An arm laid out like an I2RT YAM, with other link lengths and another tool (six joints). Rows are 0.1 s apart.
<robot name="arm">
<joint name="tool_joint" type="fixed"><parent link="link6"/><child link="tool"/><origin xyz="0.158 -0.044 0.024" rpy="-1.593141 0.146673 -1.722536"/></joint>
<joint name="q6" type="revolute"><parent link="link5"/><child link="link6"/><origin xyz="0.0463 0 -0.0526" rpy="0 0 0"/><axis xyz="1 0 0"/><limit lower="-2.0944" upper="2.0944"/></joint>
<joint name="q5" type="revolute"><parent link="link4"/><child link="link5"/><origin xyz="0.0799 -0.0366 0.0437" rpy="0 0 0"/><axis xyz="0 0 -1"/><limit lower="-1.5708" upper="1.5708"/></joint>
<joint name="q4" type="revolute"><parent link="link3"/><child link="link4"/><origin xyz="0.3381 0.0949 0.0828" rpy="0 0 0"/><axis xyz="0 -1 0"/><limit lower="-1.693" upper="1.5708"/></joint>
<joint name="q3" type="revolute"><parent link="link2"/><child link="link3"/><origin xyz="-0.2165 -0.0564 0" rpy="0 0 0"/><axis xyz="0 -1 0"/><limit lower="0" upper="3.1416"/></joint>
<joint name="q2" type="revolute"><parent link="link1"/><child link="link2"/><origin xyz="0.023 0.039 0.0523" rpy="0 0 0"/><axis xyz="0 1 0"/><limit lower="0" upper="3.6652"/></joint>
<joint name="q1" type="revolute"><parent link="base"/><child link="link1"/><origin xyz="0 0 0.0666" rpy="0 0 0"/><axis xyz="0 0 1"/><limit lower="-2.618" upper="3.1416"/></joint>
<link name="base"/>
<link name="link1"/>
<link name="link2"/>
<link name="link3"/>
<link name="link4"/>
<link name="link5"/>
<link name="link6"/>
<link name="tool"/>
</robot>
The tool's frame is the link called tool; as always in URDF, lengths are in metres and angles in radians.
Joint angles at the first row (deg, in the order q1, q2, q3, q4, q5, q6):
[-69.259, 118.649, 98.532, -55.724, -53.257, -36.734]
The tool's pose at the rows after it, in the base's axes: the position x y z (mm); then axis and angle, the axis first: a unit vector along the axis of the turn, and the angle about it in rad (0 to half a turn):
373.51 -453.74 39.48 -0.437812 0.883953 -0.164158 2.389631
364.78 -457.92 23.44 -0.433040 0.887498 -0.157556 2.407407
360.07 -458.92 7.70 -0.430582 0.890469 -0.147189 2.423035
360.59 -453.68 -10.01 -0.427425 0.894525 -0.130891 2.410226
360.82 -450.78 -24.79 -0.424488 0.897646 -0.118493 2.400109
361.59 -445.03 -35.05 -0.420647 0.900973 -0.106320 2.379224
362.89 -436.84 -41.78 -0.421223 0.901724 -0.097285 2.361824
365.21 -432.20 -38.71 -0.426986 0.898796 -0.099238 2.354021
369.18 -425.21 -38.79 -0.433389 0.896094 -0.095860 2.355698
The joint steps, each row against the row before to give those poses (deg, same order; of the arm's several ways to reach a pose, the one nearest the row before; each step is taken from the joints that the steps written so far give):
[-0.086, 1.845, -1.060, 0.088, 1.309, -1.146]
[-0.787, 1.409, -0.174, 0.176, 0.966, -0.789]
[-0.268, 1.664, 0.259, -0.086, 0.973, -0.531]
[0.086, 2.024, -0.085, 0.088, -0.527, -0.175]
[0.001, 2.021, 0.349, 0.087, -0.435, -0.175]
[0.001, 1.235, -0.260, -0.087, -1.057, -0.087]
[0.175, 0.267, -1.051, 0.000, -0.880, -0.440]
[0.264, -0.879, -0.969, 0.086, -0.442, -0.526]
[0.702, -0.615, -0.793, 0.000, 0.176, -0.178]

